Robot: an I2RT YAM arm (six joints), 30 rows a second.
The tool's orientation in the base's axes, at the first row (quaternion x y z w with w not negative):
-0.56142, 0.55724, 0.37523, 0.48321
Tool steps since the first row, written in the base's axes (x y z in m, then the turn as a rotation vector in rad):
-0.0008, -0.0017, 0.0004, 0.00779, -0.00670, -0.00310
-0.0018, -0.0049, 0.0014, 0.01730, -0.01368, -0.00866
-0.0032, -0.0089, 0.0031, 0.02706, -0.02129, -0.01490
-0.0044, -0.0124, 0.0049, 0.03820, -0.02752, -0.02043
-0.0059, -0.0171, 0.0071, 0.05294, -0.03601, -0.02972
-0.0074, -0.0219, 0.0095, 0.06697, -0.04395, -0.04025
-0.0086, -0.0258, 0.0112, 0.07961, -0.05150, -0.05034
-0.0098, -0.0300, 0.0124, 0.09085, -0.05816, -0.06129
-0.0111, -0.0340, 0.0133, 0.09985, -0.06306, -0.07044
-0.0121, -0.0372, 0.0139, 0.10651, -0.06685, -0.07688
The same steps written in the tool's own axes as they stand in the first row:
0.0000, 0.0006, -0.0018, 0.00550, -0.00790, -0.00474
-0.0002, 0.0012, -0.0053, 0.01360, -0.01722, -0.00894
-0.0009, 0.0020, -0.0097, 0.02254, -0.02676, -0.01354
-0.0019, 0.0026, -0.0137, 0.03057, -0.03764, -0.01683
-0.0029, 0.0034, -0.0189, 0.04315, -0.05179, -0.02092
-0.0041, 0.0042, -0.0243, 0.05672, -0.06505, -0.02426
-0.0048, 0.0048, -0.0286, 0.06962, -0.07695, -0.02749
-0.0050, 0.0055, -0.0331, 0.08298, -0.08728, -0.02982
-0.0049, 0.0063, -0.0373, 0.09392, -0.09547, -0.03117
-0.0047, 0.0070, -0.0407, 0.10175, -0.10159, -0.03241

